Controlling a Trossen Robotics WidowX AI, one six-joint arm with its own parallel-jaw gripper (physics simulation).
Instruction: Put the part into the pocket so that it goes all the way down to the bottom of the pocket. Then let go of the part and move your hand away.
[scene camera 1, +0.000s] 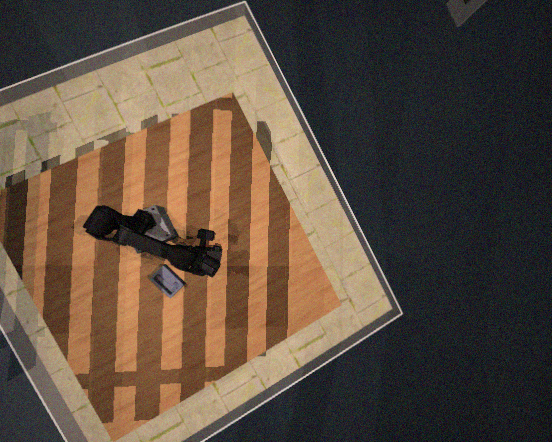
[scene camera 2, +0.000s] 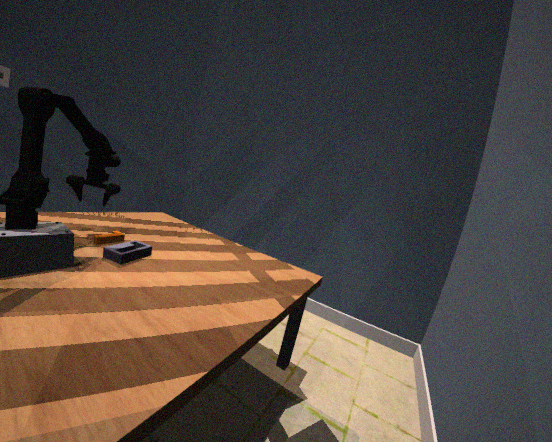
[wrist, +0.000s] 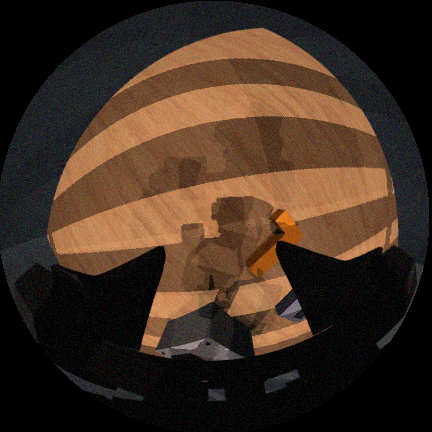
My gripper (scene camera 2: 92, 203) is open and holds nothing. Also in view: an orange L-shaped piece (wrist: 264, 257). I also see a dark blue-grey holder (scene camera 2: 122, 253).
My gripper is seen too in the wrist view (wrist: 221, 249). Scene camera 1 does not show the orange L-shaped piece, which is hidden by my arm.
